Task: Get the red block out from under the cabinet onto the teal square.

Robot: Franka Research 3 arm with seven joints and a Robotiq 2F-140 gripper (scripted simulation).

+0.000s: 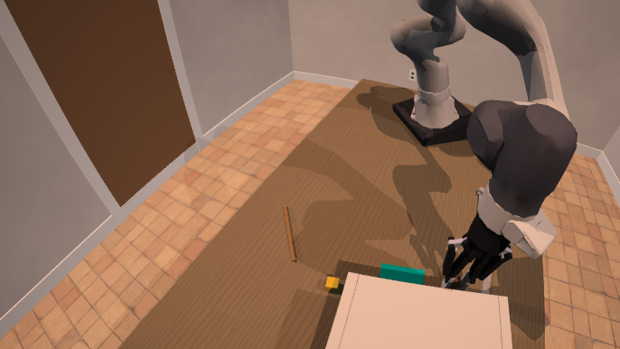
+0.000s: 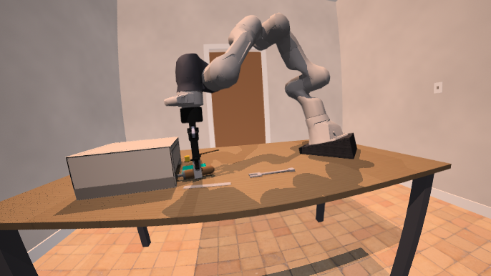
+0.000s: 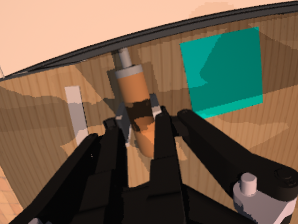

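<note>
Now: the teal square 1 cm ahead of my hand, 12 cm to the right of it and 4 cm below it. From my hand the other things lie so: yellow cube 4 cm ahead, 26 cm to the right, 2 cm below; then flat grey bar 2 cm behind, 9 cm to the left, 4 cm below; then grey forked tool 26 cm behind, 9 cm to the left, 3 cm below.
</note>
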